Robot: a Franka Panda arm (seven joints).
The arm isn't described. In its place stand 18 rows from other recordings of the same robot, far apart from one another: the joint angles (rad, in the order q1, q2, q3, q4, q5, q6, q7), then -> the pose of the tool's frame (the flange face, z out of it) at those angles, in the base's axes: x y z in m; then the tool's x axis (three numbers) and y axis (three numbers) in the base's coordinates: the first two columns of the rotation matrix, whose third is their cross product.
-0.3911 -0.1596 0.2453 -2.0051 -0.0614 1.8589 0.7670 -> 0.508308, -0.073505, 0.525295, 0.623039, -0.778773, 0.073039, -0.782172, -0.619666, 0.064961
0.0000 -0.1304 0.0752 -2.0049 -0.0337 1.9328 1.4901 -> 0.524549, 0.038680, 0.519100, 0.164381, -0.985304, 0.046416, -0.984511, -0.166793, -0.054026
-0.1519 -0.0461 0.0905 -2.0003 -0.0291 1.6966 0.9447 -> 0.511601, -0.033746, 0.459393, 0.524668, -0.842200, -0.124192, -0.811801, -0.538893, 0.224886
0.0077 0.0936 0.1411 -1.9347 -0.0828 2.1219 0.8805 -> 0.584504, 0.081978, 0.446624, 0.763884, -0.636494, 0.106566, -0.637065, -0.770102, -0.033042
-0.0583 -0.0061 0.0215 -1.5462 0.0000 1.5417 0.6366 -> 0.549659, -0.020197, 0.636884, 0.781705, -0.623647, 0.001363, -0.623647, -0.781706, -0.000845
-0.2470 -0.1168 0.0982 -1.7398 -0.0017 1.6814 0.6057 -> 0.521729, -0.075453, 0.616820, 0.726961, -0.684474, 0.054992, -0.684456, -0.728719, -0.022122
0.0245 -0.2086 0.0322 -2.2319 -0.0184 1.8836 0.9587 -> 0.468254, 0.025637, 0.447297, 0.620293, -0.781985, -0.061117, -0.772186, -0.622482, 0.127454
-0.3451 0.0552 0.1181 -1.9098 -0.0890 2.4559 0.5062 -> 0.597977, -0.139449, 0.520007, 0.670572, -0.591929, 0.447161, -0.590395, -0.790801, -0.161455
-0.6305 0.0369 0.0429 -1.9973 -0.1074 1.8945 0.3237 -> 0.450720, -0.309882, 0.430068, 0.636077, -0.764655, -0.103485, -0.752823, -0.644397, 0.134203
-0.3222 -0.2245 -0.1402 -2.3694 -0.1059 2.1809 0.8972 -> 0.417955, -0.213775, 0.415416, 0.269694, -0.960704, 0.065673, -0.962913, -0.269621, 0.010142
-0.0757 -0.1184 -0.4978 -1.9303 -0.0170 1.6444 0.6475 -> 0.421668, -0.284998, 0.517172, 0.341783, -0.924640, -0.168007, -0.930564, -0.357953, 0.076941
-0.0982 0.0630 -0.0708 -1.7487 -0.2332 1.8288 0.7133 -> 0.573812, -0.115932, 0.528505, 0.680273, -0.715845, 0.157463, -0.732803, -0.659817, 0.166258
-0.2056 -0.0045 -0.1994 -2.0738 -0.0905 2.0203 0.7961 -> 0.494731, -0.217897, 0.427207, 0.400367, -0.916121, 0.020697, -0.913264, -0.397061, 0.091059
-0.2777 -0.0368 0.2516 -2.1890 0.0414 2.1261 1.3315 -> 0.522194, -0.011260, 0.400022, 0.189042, -0.981474, -0.031186, -0.981620, -0.189726, 0.020627
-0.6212 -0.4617 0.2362 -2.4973 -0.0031 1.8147 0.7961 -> 0.349513, -0.141139, 0.425932, 0.336544, -0.937951, -0.083580, -0.907177, -0.346739, 0.238332
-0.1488 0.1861 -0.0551 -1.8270 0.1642 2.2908 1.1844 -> 0.623906, -0.123326, 0.460107, 0.097667, -0.994860, -0.026740, -0.950235, -0.085233, -0.299647
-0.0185 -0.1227 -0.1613 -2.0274 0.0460 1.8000 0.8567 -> 0.501674, -0.089820, 0.492531, 0.494626, -0.861142, -0.117387, -0.864155, -0.501697, 0.039180
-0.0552 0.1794 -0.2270 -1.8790 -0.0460 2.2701 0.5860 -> 0.600318, -0.168548, 0.438861, 0.650620, -0.726295, 0.221787, -0.736233, -0.674861, -0.050231
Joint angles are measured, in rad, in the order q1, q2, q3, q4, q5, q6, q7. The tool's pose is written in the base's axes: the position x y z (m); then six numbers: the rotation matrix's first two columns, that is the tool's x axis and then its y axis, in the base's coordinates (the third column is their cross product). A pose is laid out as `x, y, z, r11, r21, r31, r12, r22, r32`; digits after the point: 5 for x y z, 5 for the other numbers.
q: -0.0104 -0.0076 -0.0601 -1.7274 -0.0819 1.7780 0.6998
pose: 0.56430, -0.04706, 0.57277, 0.72519, -0.68185, 0.09578, -0.68651, -0.72671, 0.02452
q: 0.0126 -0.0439 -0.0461 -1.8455 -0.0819 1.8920 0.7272
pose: 0.55808, -0.02515, 0.54637, 0.73431, -0.66843, 0.11828, -0.67304, -0.73960, -0.00135
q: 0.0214 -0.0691 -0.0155 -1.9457 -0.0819 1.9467 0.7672
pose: 0.54688, -0.00245, 0.51664, 0.73889, -0.66591, 0.10300, -0.67004, -0.74229, 0.00757
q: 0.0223 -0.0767 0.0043 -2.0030 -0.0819 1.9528 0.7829
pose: 0.53758, 0.00891, 0.49366, 0.74625, -0.66173, 0.07227, -0.66500, -0.74594, 0.03674
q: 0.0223 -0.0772 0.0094 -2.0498 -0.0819 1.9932 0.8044
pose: 0.53372, 0.01198, 0.47520, 0.73771, -0.67167, 0.06815, -0.67468, -0.73709, 0.03881
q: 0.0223 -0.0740 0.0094 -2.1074 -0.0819 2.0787 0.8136
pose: 0.53206, 0.01279, 0.45394, 0.73393, -0.67404, 0.08379, -0.67747, -0.73531, 0.01893
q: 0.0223 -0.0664 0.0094 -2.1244 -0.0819 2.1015 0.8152
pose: 0.53179, 0.01301, 0.44398, 0.73412, -0.67406, 0.08184, -0.67738, -0.73537, 0.01946
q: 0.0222 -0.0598 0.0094 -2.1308 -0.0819 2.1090 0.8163
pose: 0.53192, 0.01304, 0.43815, 0.73412, -0.67456, 0.07768, -0.67775, -0.73494, 0.02299
